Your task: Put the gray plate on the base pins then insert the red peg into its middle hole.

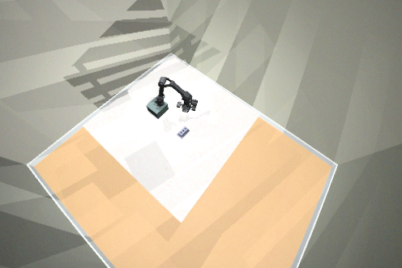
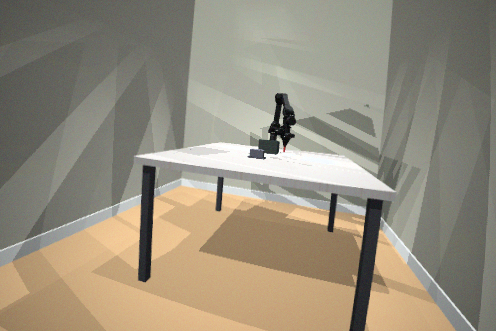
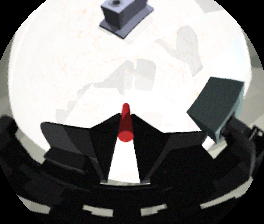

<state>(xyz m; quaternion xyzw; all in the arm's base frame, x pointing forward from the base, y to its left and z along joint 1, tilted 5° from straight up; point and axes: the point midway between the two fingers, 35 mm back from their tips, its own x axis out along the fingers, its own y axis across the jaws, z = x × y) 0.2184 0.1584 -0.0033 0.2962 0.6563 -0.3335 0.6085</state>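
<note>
The gray plate is 14 cm ahead of my gripper tip, 16 cm to the right of it and 4 cm below it. From my gripper tip the other things lie so: base (14 cm ahead, 16 cm to the right, 8 cm below); red peg (right at my gripper tip).
</note>
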